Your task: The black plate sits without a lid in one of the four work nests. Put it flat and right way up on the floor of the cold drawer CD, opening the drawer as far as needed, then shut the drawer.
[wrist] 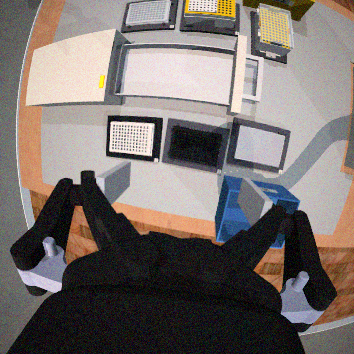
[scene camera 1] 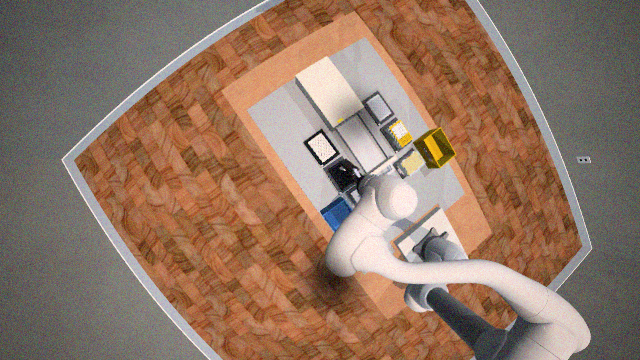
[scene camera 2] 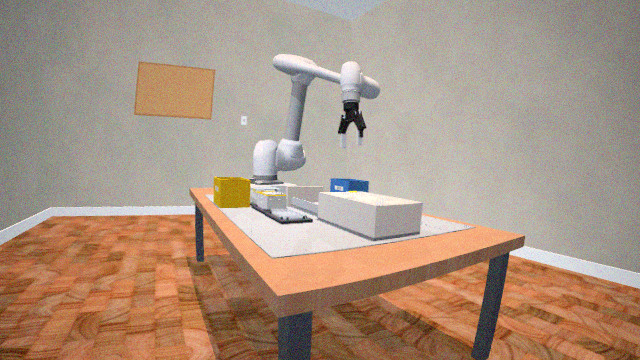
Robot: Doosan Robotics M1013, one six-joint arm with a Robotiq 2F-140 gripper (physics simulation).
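Places are measured from the arm's base along level axes (x ahead, y left, z up), in millimetres.
Pixels of known places: gripper, fingertip midpoint: (wrist: 184, 181) (scene camera 1: 352, 180) (scene camera 2: 351, 146); arm's base, link origin: (scene camera 1: 430, 247) (scene camera 2: 265, 183).
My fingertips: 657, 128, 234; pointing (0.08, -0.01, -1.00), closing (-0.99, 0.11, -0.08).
Ahead of a thing's pixels: the offset from my fingertips to its top centre, as dx, dy, dz. "pt": to the spot under its first point.
The black plate {+6, -15, -266} (wrist: 195, 144) lies flat, without a lid, in the middle nest of the near row in the wrist view. The cold drawer {pt +52, -224, -274} (scene camera 1: 364, 142) (wrist: 175, 72) is pulled well out of its cream cabinet (scene camera 1: 327, 90) (scene camera 2: 370, 215) (wrist: 70, 70). Its pale floor is bare, and its front panel {pt -91, -180, -198} (wrist: 238, 75) and grey handle {pt -146, -179, -216} (wrist: 260, 80) face away from the cabinet. My gripper (scene camera 2: 351, 142) (wrist: 184, 181) is open and empty, high above the table, on the blue bin's side of the black plate in the wrist view. In scene camera 1 the arm partly hides it.
A white plate {+180, -34, -266} (scene camera 1: 321, 147) (wrist: 131, 138) and a grey-floored nest {-166, -23, -274} (wrist: 284, 150) flank the black plate. A blue bin {-156, +138, -172} (scene camera 1: 335, 212) (scene camera 2: 350, 184) (wrist: 227, 210) stands nearby. Across the drawer are a clear plate {+140, -418, -266} (wrist: 149, 12), two yellow racks {pt -38, -375, -216} (wrist: 210, 7) (wrist: 275, 30) and a yellow bin {-232, -507, -172} (scene camera 1: 435, 147) (scene camera 2: 231, 192).
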